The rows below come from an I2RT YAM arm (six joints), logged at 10 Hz.
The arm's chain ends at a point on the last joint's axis. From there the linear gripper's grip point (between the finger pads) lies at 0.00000 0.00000 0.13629 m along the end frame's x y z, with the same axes.
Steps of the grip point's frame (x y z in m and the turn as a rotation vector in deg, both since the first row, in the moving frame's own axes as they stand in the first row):
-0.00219, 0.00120, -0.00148, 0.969, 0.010, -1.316
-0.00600, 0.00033, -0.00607, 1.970, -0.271, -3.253
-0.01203, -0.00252, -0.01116, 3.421, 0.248, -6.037
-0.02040, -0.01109, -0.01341, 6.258, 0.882, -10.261
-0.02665, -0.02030, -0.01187, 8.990, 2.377, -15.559
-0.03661, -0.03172, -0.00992, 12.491, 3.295, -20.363
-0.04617, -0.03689, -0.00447, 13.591, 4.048, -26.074
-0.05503, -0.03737, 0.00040, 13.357, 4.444, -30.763
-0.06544, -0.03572, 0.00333, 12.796, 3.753, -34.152
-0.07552, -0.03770, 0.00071, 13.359, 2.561, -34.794
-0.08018, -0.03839, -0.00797, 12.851, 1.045, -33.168
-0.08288, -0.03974, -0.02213, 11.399, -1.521, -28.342
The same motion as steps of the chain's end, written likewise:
-0.00219, 0.00350, -0.00146, 0.969, 0.010, -1.316
-0.00522, 0.00499, -0.00599, 1.970, -0.271, -3.253
-0.01219, 0.00563, -0.01092, 3.421, 0.248, -6.037
-0.02115, 0.00387, -0.01258, 6.258, 0.882, -10.261
-0.02933, 0.00149, -0.01009, 8.990, 2.377, -15.559
-0.03902, -0.00150, -0.00651, 12.491, 3.295, -20.363
-0.04818, -0.00385, -0.00039, 13.591, 4.048, -26.074
-0.05671, -0.00466, 0.00440, 13.357, 4.444, -30.763
-0.06500, -0.00475, 0.00690, 12.796, 3.753, -34.152
-0.07188, -0.00634, 0.00442, 13.359, 2.561, -34.794
-0.07394, -0.00905, -0.00463, 12.851, 1.045, -33.168
-0.07288, -0.01477, -0.01945, 11.399, -1.521, -28.342

